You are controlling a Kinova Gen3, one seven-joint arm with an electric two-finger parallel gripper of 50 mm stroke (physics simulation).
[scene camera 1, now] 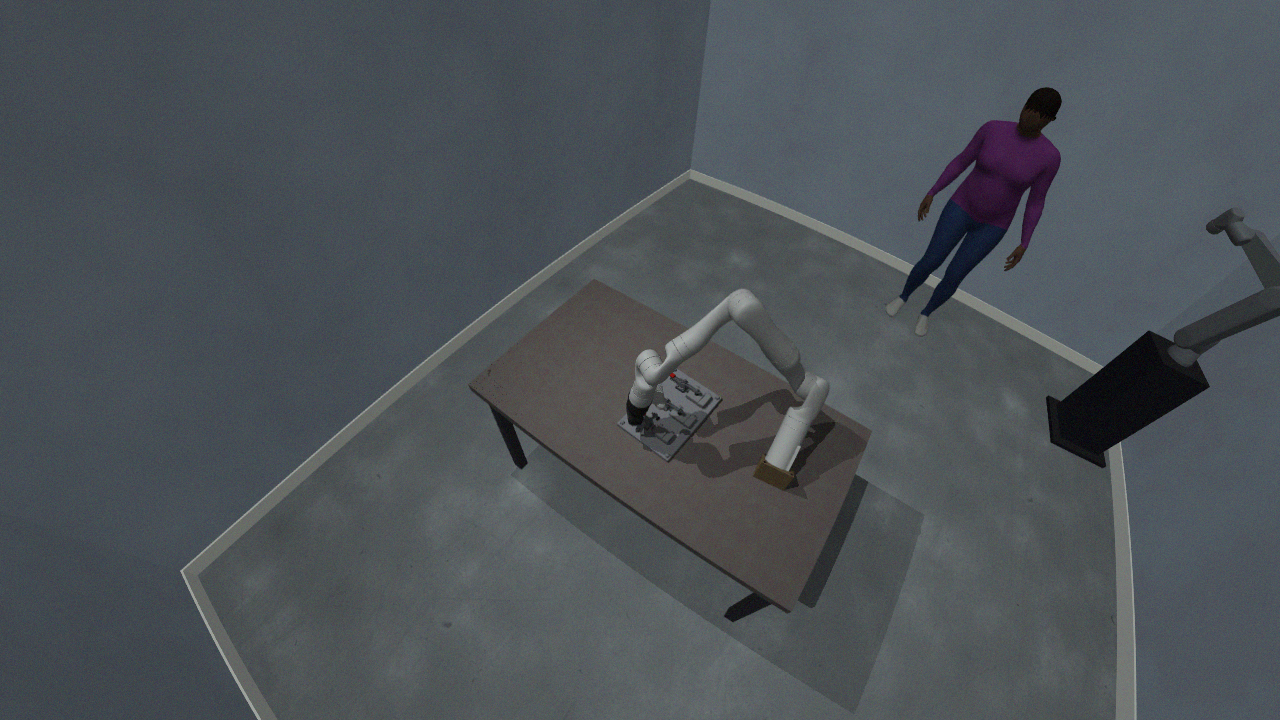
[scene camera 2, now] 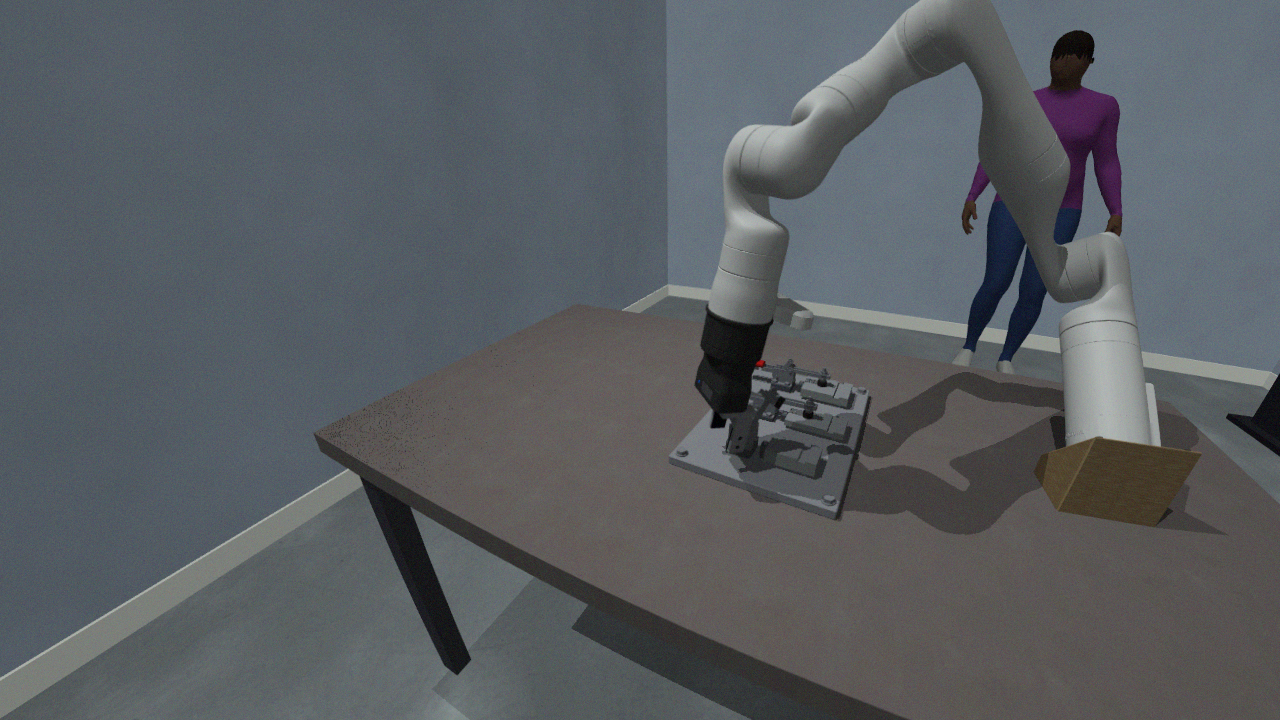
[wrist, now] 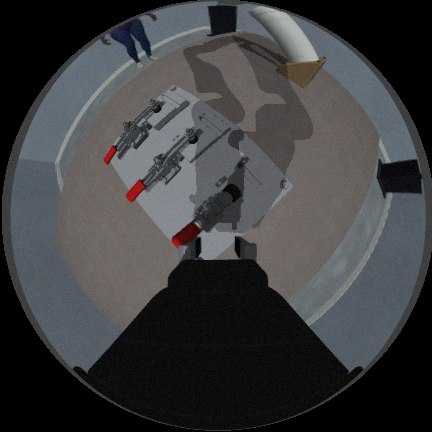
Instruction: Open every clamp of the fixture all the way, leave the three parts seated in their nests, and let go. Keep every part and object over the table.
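The fixture's grey baseplate carries three clamps with red handles. The far clamp and the middle clamp lie low, their black tips at the far part and middle part. The near clamp has its arm raised, its black tip standing above the plate, off the grey near part. The three parts look seated; the near one is in shadow. My gripper is open and empty, low at the near clamp, whose red handle is beside the left finger in the wrist view.
The fixture stands on a brown table. The arm's base stands on a wooden block at the right. A person stands beyond the table. A second arm on a black pedestal is farther right.
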